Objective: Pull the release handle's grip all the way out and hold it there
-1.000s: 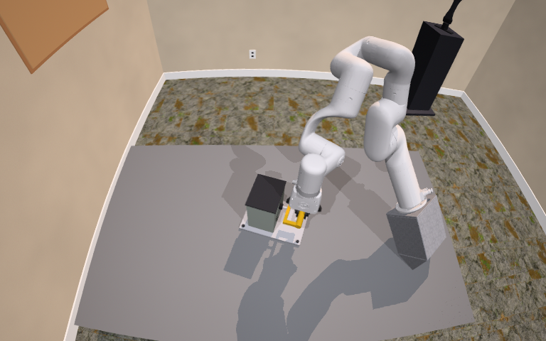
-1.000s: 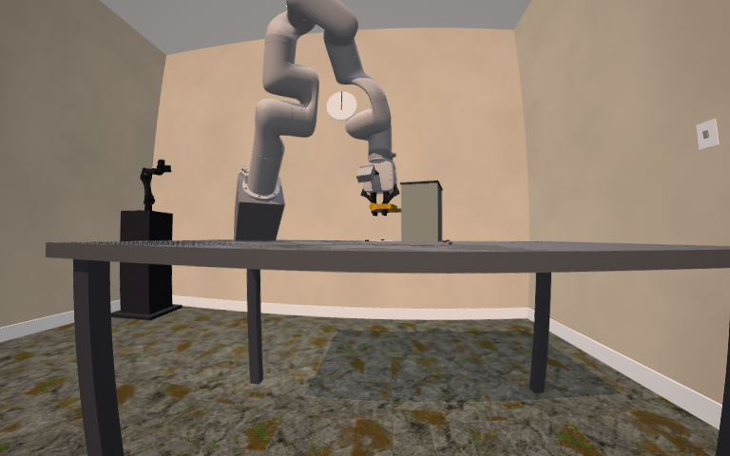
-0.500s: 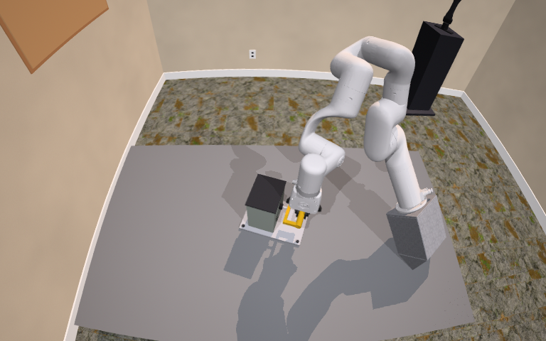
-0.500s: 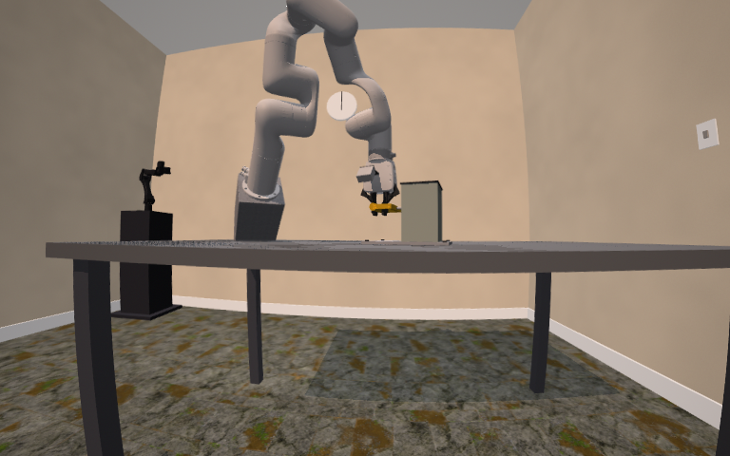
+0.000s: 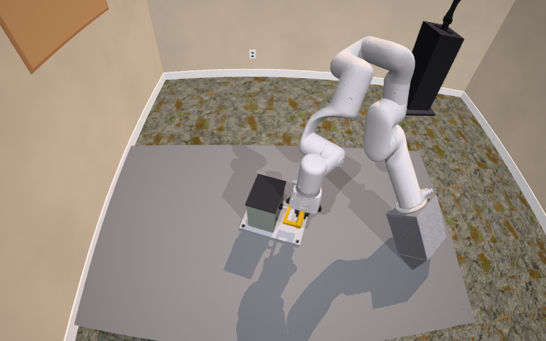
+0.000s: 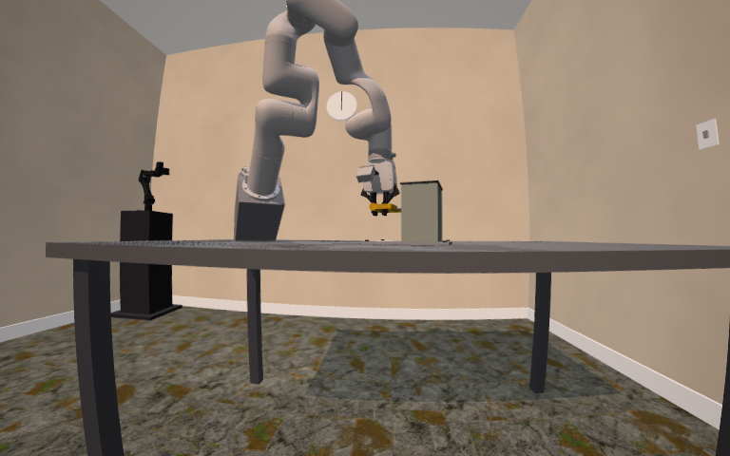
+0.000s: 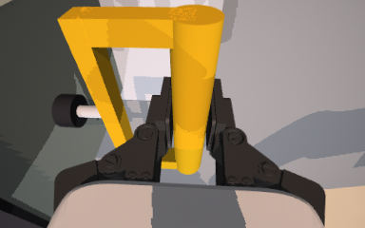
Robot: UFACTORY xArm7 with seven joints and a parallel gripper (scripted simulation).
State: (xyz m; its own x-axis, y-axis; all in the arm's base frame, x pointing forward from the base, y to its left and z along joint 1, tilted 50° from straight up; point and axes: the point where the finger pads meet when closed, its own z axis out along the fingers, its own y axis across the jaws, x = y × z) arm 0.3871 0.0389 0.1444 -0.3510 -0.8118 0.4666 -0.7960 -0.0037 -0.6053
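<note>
The base plate lies 9 cm ahead of my hand, 4 cm to the right of it and 10 cm below it.
</note>
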